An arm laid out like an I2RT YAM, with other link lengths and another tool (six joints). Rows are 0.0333 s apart.
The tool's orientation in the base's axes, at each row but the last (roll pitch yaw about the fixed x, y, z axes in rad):
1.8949, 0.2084, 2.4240
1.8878, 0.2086, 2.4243
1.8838, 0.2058, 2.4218
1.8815, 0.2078, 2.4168
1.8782, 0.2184, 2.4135
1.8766, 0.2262, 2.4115
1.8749, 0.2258, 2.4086
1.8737, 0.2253, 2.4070
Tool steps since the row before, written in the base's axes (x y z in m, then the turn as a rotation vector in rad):
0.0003, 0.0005, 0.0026, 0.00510, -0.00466, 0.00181
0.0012, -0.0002, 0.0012, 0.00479, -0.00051, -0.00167
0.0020, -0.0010, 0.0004, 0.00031, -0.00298, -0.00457
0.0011, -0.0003, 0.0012, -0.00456, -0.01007, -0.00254
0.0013, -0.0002, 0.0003, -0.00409, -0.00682, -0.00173
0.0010, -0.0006, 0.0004, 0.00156, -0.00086, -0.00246
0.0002, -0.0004, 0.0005, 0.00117, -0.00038, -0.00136
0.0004, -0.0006, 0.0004, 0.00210, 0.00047, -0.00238
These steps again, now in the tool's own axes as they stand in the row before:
-0.0004, 0.0026, -0.0003, -0.00713, 0.00027, -0.00026
-0.0013, 0.0011, 0.0003, -0.00351, -0.00147, 0.00339
-0.0022, 0.0001, 0.0006, -0.00122, -0.00531, -0.00042
-0.0012, 0.0011, 0.0002, -0.00267, -0.00624, -0.00909
-0.0011, 0.0003, 0.0007, -0.00108, -0.00428, -0.00684
-0.0012, 0.0002, 0.0002, -0.00114, -0.00254, 0.00122
-0.0005, 0.0003, -0.0003, -0.00079, -0.00135, 0.00095
-0.0008, 0.0002, -0.0002, -0.00068, -0.00196, 0.00245

